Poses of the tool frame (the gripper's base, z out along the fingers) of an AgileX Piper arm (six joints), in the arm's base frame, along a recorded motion.
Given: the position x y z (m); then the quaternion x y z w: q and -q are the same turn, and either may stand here.
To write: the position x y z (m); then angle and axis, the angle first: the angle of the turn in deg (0 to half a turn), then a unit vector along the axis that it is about. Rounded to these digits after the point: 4 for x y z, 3 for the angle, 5 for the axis.
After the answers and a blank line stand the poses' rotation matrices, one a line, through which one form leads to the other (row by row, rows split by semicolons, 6 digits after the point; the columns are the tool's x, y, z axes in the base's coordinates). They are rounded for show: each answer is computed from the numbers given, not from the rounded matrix.
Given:
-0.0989 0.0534 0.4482 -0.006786 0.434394 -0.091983 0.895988
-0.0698 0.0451 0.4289 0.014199 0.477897 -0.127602 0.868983
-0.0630 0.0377 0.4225 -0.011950 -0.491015 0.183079 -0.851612
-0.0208 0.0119 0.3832 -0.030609 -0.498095 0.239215 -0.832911
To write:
-0.0989 0.0534 0.4482 52.729 -0.01528 0.97819 -0.20713
-0.0698 0.0451 0.4289 59.319 0.02869 0.96576 -0.25786
-0.0630 0.0377 0.4225 63.225 0.02280 0.93674 -0.34927
-0.0208 0.0119 0.3832 67.202 0.05531 0.90005 -0.43226

0.605682 0.158936 0.779672; -0.170727 0.982986 -0.067753; -0.777176 -0.092074 0.622511
0.510665 0.235339 0.826944; -0.208196 0.967032 -0.146638; -0.834192 -0.097284 0.542826
0.450772 0.323560 0.831933; -0.300089 0.932679 -0.200143; -0.840685 -0.159436 0.517523
0.389355 0.428982 0.815093; -0.367997 0.883679 -0.289293; -0.844382 -0.187314 0.501929

